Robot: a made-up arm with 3 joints. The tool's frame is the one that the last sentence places.
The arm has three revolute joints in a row. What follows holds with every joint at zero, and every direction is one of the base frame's. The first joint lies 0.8 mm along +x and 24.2 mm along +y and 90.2 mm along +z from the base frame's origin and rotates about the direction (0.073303, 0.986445, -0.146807). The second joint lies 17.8 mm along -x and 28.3 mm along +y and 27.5 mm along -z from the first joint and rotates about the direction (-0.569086, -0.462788, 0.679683). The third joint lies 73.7 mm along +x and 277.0 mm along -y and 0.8 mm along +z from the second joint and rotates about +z. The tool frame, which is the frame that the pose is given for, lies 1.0 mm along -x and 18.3 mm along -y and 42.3 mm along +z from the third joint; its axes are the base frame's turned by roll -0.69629, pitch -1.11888 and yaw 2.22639 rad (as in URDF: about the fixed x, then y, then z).
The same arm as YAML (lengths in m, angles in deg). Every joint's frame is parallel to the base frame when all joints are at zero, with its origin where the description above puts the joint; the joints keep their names.
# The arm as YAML. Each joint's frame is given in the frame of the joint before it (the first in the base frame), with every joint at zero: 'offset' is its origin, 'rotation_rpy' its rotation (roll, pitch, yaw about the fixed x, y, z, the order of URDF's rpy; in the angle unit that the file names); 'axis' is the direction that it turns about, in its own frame. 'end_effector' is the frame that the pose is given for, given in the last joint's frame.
length_unit: m
angle_unit: deg
chain:
  - id: joint 1
    offset: [0.0008, 0.0242, 0.0902]
    rotation_rpy: [0.0, 0.0, 0.0]
    axis: [0.073303, 0.986445, -0.146807]
  - id: joint 2
    offset: [-0.0178, 0.0283, -0.0275]
    rotation_rpy: [0.0, 0.0, 0.0]
    axis: [-0.569086, -0.462788, 0.679683]
  - id: joint 3
    offset: [0.0737, -0.277, 0.0008]
    rotation_rpy: [0.0, 0.0, 0.0]
    axis: [0.0, 0.0, 1.0]
end_effector:
  offset: [-0.001, -0.0183, 0.0423]
  rotation_rpy: [-39.89, -64.11, 127.56]

